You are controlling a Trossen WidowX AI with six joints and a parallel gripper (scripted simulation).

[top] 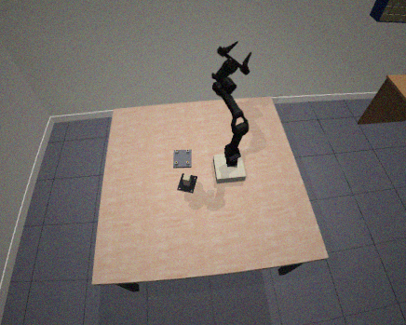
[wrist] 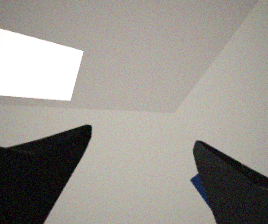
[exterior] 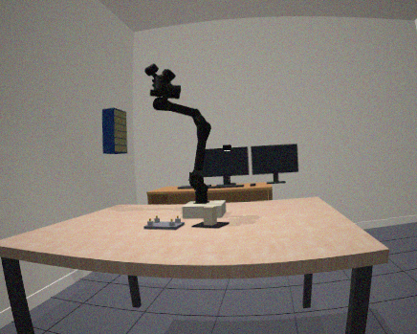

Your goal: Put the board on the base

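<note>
The flat black board is 29 cm ahead of my gripper tip, 33 cm to the left of it and 74 cm below it. Round my gripper tip: grey base (34 cm ahead, 15 cm to the left, 75 cm below).
</note>
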